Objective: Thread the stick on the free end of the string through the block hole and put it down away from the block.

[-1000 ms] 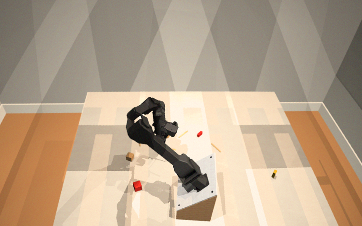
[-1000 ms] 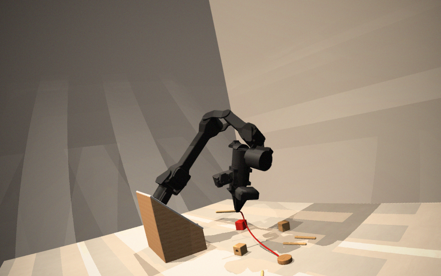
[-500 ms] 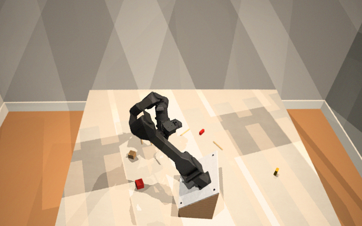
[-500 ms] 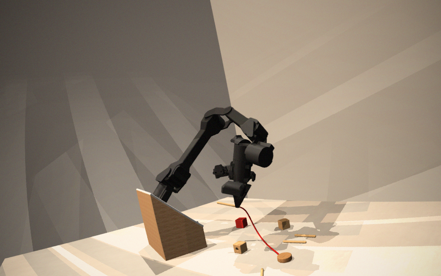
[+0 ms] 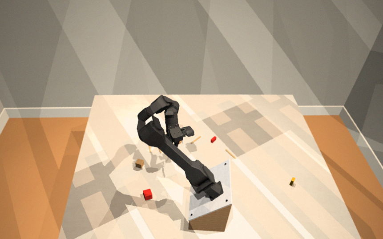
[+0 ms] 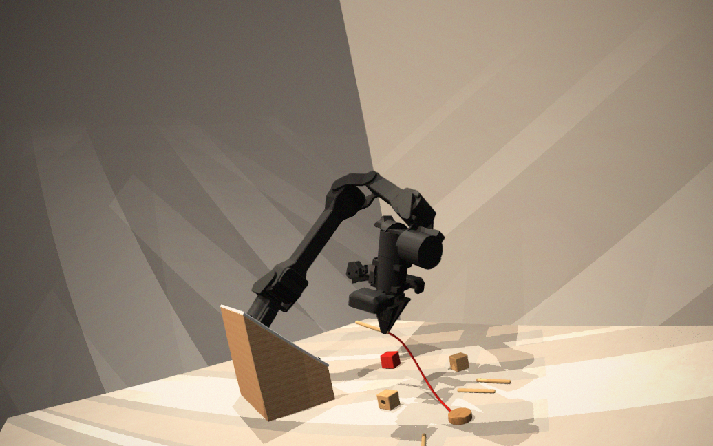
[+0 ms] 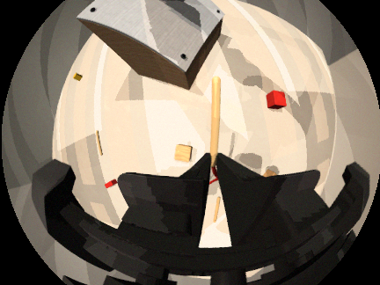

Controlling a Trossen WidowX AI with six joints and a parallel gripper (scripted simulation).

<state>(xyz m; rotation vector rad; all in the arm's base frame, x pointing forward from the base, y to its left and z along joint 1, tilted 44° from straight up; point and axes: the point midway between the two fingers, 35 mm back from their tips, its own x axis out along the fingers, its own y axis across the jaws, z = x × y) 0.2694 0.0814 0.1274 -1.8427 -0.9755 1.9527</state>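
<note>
Right now my gripper tip is 40 mm short of the plain wooden cube, 170 mm to the right of it and 120 mm above it. The rest, counted from my gripper tip: thin wooden stick (10 mm behind, 10 mm above); then red cube (150 mm behind, 130 mm to the left, 120 mm below); then round wooden button (190 mm ahead, 30 mm to the right, 130 mm below).
</note>
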